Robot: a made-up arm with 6 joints. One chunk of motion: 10 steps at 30 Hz.
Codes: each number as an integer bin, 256 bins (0 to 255) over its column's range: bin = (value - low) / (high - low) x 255, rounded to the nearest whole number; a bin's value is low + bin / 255 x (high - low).
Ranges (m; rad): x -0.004..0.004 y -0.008..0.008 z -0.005..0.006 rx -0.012..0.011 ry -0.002..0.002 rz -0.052..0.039
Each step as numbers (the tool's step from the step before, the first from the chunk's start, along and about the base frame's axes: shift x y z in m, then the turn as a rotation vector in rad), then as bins.
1 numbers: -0.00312 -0.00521 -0.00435 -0.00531 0.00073 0.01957
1 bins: 28 44 15 74 174 201
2 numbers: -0.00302 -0.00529 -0.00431 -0.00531 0.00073 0.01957
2 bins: 31 43 16 74 174 201
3 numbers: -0.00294 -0.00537 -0.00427 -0.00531 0.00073 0.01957
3 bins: 34 42 17 74 174 201
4 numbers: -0.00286 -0.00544 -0.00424 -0.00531 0.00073 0.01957
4 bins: 36 41 18 74 174 201
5 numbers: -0.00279 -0.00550 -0.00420 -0.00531 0.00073 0.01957
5 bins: 39 40 19 74 174 201
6 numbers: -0.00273 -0.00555 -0.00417 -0.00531 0.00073 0.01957
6 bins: 40 39 19 74 174 201
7 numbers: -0.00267 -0.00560 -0.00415 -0.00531 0.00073 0.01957
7 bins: 42 38 20 74 174 201
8 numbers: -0.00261 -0.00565 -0.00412 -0.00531 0.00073 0.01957
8 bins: 44 37 20 74 174 201
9 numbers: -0.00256 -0.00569 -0.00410 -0.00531 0.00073 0.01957
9 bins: 46 37 21 74 174 201
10 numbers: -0.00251 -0.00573 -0.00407 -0.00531 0.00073 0.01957
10 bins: 47 36 22 74 174 201
